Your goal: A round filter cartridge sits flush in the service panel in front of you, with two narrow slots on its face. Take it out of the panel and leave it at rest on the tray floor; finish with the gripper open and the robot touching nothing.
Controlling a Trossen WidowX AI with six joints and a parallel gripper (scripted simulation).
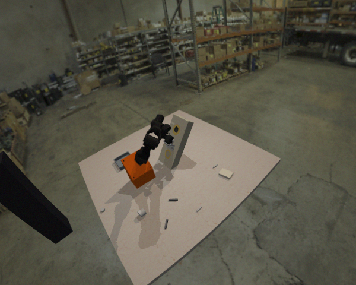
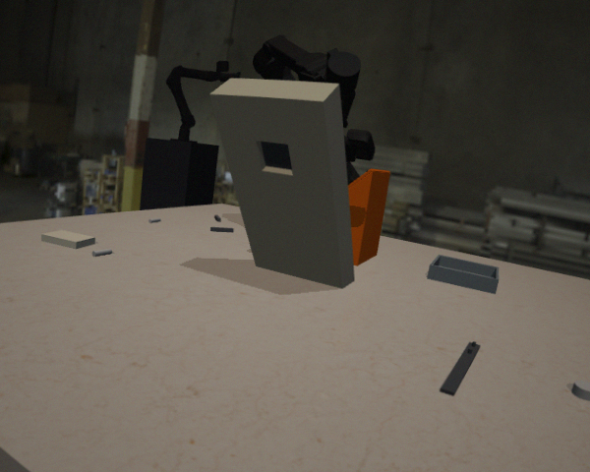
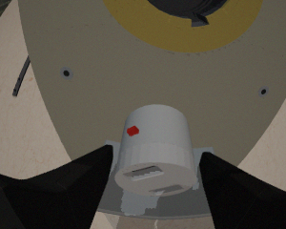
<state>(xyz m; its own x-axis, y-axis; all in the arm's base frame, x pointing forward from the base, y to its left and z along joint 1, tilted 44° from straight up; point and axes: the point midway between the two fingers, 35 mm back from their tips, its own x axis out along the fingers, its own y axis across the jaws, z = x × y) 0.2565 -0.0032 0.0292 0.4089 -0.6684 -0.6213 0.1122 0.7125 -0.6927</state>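
Right now my gripper tip is 40 mm short of the tan service panel, 10 mm to the left of it and 20 mm above it. The rest, counted from my gripper tip: round filter cartridge right at my gripper tip.
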